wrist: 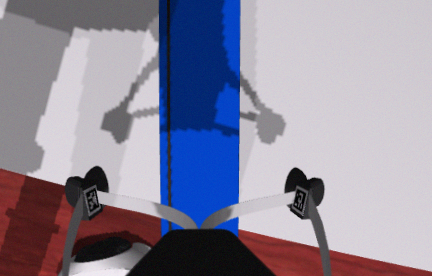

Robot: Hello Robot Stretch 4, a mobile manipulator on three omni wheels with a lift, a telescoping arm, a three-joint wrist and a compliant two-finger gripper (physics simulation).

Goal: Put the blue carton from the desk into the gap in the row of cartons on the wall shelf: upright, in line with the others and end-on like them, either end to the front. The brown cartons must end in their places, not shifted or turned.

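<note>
The blue carton [205, 155] stands out as a long blue band in the middle of the wrist view, with a thin black line along its left side. It runs from the top edge down behind the gripper's body, so both of its ends are hidden or cut off. My gripper [196, 191] is wide open. One fingertip is well to the left of the carton and the other well to its right, with space between each and the carton's sides. The wall shelf, its gap and the brown cartons do not show in the wrist view.
A red-brown wooden surface [350, 266] crosses the bottom of the view on a slant. A rounded white object with a black top [105, 249] is on it at the lower left. A pale surface [350, 100] with shadows of the gripper and arm lies beyond.
</note>
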